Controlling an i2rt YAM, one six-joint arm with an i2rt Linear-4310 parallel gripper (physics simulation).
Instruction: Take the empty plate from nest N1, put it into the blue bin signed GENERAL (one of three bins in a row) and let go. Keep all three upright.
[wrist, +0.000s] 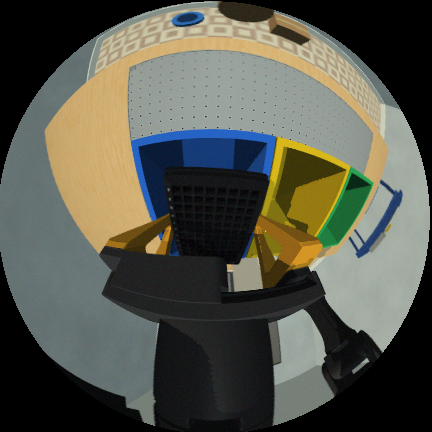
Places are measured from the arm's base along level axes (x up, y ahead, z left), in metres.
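Pixels of known places: gripper, fingertip midpoint: (213, 217).
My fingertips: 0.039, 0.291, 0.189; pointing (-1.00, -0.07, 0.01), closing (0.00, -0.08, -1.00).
Note:
For each thing: its top centre in the pictures, then the offset to it from my fingertips, as dx, dy, dz. Level surfaces: height alone.
- black empty plate, middle of its top: (212, 234) +0.014, -0.011, +0.002
- blue bin, middle of its top: (202, 216) -0.009, -0.005, +0.012
- green bin, middle of its top: (345, 217) -0.009, -0.029, -0.250
- grey perforated board, its level: dx -0.188
- wooden table, its level: dx -0.201
My gripper (213, 217) is shut on the black empty plate (216, 200), a dark rectangular plate with a grid of square wells, with one orange finger at each side. The plate hangs over the blue bin (205, 134), with its right edge close to the wall shared with the yellow bin (315, 152). Its exact height over the rim is hard to tell. The green bin (345, 217) is at the right end of the row. All three bins look upright. The plate hides part of the blue bin's inside. The GENERAL sign and nest N1 do not show.
A grey perforated board (215, 90) lies behind the bins on the wooden table (80, 145). Beyond the table are a blue round object (188, 19), a dark round shape (245, 11) and a brown box (290, 29). A blue framed object (387, 220) is off the right side.

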